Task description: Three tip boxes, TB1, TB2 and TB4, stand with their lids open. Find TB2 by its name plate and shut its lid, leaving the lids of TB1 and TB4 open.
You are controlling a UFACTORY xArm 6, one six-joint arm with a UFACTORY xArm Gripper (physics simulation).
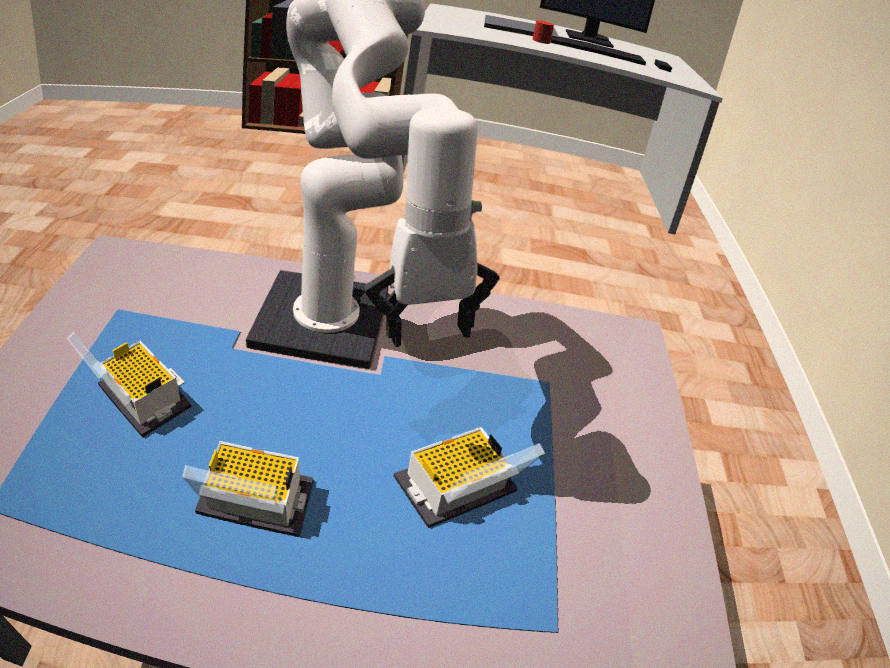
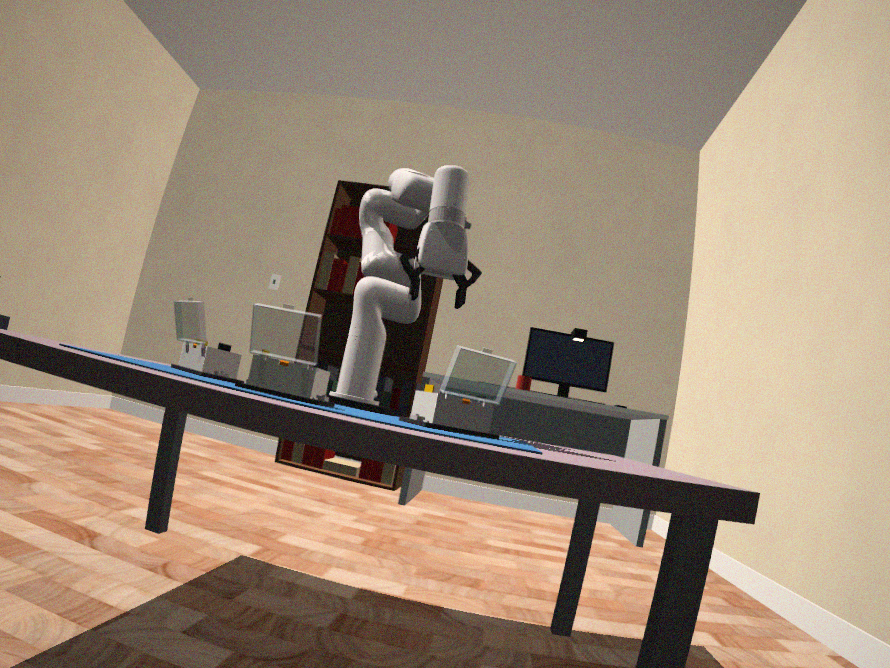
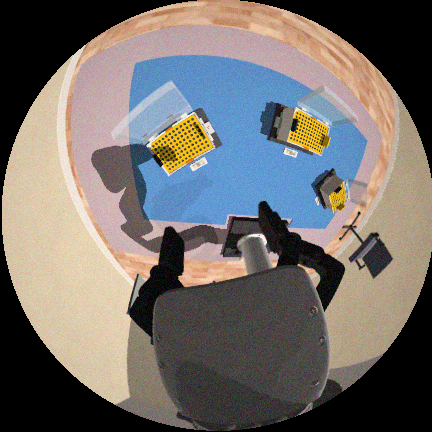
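Where they show: gripper, fingertip midpoint: (image 1: pixel 429 336) (image 2: pixel 436 303) (image 3: pixel 216 223); arm's base, link origin: (image 1: pixel 326 311) (image 2: pixel 353 400) (image 3: pixel 251 242).
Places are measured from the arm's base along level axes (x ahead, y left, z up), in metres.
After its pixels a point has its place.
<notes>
Three tip boxes with yellow racks stand with clear lids open. The right box (image 1: pixel 460 467) {y 0.327, x 0.299, z 0.042 m} (image 2: pixel 465 414) (image 3: pixel 182 142) {y 0.320, x 0.292, z 0.042 m} has its lid (image 1: pixel 528 460) {y 0.412, x 0.325, z 0.124 m} (image 2: pixel 480 373) {y 0.378, x 0.345, z 0.093 m} (image 3: pixel 155 112) {y 0.372, x 0.343, z 0.085 m} raised. The middle box (image 1: pixel 251 474) {y 0.060, x 0.427, z 0.042 m} (image 2: pixel 280 377) (image 3: pixel 308 131) {y 0.063, x 0.427, z 0.042 m} has its lid (image 2: pixel 285 332) {y 0.078, x 0.501, z 0.091 m} (image 3: pixel 327 105) {y 0.077, x 0.497, z 0.086 m} up. The left box (image 1: pixel 143 377) {y -0.193, x 0.333, z 0.042 m} (image 2: pixel 221 361) (image 3: pixel 338 195) {y -0.207, x 0.333, z 0.041 m} has its lid (image 1: pixel 84 353) {y -0.246, x 0.401, z 0.128 m} (image 2: pixel 189 321) {y -0.225, x 0.402, z 0.088 m} (image 3: pixel 357 191) {y -0.239, x 0.393, z 0.085 m} up. Name plates (image 3: pixel 198 163) {y 0.277, x 0.241, z -0.013 m} (image 3: pixel 290 152) {y 0.046, x 0.360, z -0.013 m} are too small to read. My gripper (image 1: pixel 431 336) {y 0.245, x 0.254, z 0.222 m} (image 2: pixel 436 301) {y 0.245, x 0.254, z 0.222 m} (image 3: pixel 216 223) {y 0.245, x 0.254, z 0.222 m} is open and empty, high above the table, behind the right box, touching none.
The boxes stand on a blue mat (image 1: pixel 345 546) {y 0.210, x 0.452, z -0.015 m} (image 3: pixel 240 165) {y 0.168, x 0.268, z -0.015 m} on the pinkish table (image 1: pixel 625 575) {y 0.609, x 0.373, z -0.018 m}. The arm's dark base plate (image 1: pixel 273 330) {y -0.067, x 0.092, z 0.001 m} is at the mat's back edge. A desk (image 1: pixel 682 143), monitor (image 2: pixel 567 359) and bookshelf (image 1: pixel 245 93) stand beyond the table.
</notes>
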